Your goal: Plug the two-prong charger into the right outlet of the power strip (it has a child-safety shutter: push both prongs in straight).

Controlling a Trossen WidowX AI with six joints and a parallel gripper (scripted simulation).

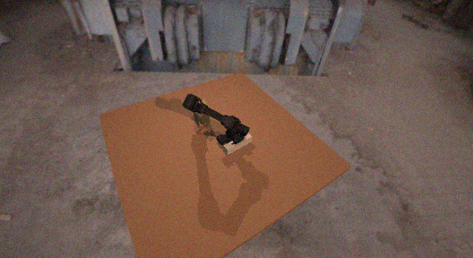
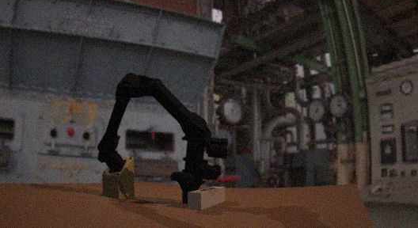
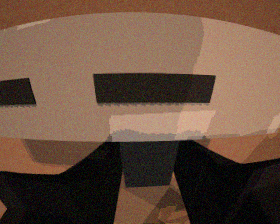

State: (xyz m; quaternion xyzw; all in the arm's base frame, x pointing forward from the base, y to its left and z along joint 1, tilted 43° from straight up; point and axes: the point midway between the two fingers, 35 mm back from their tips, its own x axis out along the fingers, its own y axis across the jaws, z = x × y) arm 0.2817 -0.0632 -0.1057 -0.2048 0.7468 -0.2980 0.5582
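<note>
Now: gripper tip 20 mm short of the dark charger and 10 mm below it.
</note>
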